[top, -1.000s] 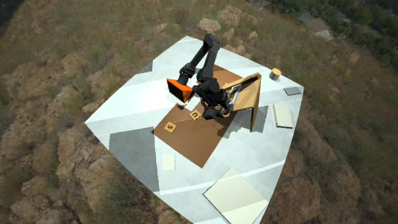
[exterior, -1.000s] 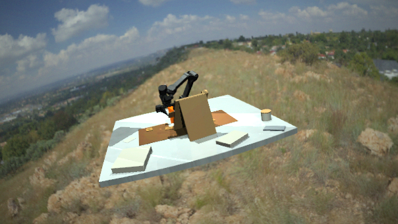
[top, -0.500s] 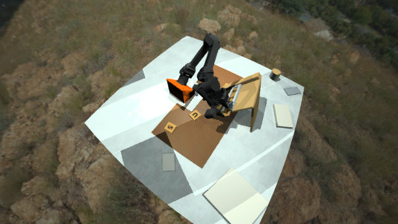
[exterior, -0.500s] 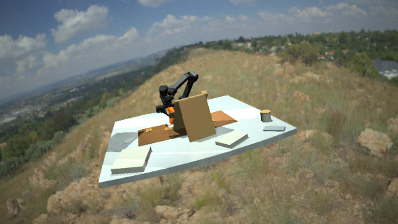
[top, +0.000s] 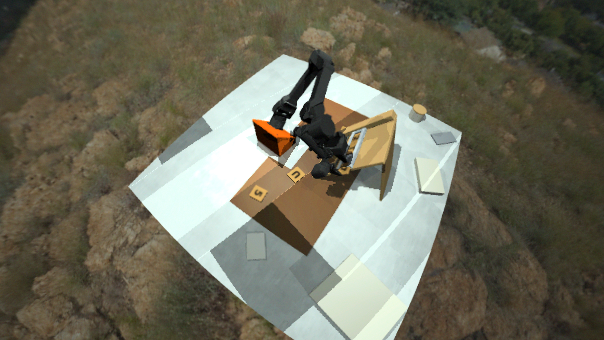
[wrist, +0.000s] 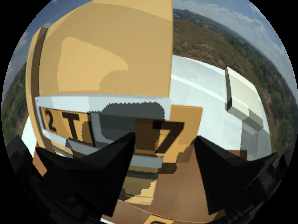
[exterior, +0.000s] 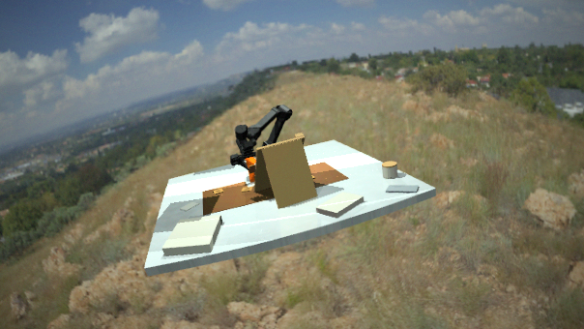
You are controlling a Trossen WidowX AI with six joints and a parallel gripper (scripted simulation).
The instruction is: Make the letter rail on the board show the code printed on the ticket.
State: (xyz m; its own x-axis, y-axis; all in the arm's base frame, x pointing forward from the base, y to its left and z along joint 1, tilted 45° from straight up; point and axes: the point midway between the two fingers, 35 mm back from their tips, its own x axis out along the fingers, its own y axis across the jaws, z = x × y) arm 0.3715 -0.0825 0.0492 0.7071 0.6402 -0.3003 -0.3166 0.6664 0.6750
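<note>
Now: gripper tip 12 cm to the right of the ticket, 10 cm past it and 8 cm above it. Also, from my gripper tip: cream block 34 cm to the left, 29 cm ahead, 14 cm below; then brown mat 19 cm behind, 16 cm below, 5 cm to the left; then pale card 40 cm to the right, 16 cm below, 7 cm behind.
</note>
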